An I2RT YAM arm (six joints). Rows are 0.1 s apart.
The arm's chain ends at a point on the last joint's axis. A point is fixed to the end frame.
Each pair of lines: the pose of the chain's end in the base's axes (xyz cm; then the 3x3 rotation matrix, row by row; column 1 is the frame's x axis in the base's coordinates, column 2 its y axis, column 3 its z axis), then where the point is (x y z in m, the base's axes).
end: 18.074 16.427 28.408; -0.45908 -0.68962 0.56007; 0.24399 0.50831 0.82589; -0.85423 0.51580 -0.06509
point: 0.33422 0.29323 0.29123
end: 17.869 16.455 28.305; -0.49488 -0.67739 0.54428; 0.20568 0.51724 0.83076; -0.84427 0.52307 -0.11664
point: 0.33030 0.29585 0.27959
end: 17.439 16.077 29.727; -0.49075 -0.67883 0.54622; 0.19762 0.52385 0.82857; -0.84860 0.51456 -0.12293
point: 0.32624 0.29177 0.29311
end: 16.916 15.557 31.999; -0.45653 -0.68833 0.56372; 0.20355 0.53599 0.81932; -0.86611 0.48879 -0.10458
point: 0.32318 0.28408 0.32108
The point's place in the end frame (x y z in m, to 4 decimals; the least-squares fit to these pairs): -0.0451 -0.0366 0.1920
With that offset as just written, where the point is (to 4 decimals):
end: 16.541 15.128 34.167; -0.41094 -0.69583 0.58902; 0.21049 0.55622 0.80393; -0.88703 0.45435 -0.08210
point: 0.3225 0.2758 0.3493
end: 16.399 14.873 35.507; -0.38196 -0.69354 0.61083; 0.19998 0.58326 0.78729; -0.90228 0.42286 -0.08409
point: 0.3239 0.2695 0.3641
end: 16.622 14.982 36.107; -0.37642 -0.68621 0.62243; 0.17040 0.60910 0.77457; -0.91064 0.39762 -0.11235
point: 0.3278 0.2686 0.3660
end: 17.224 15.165 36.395; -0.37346 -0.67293 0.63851; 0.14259 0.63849 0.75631; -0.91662 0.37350 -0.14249
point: 0.3363 0.2671 0.3643
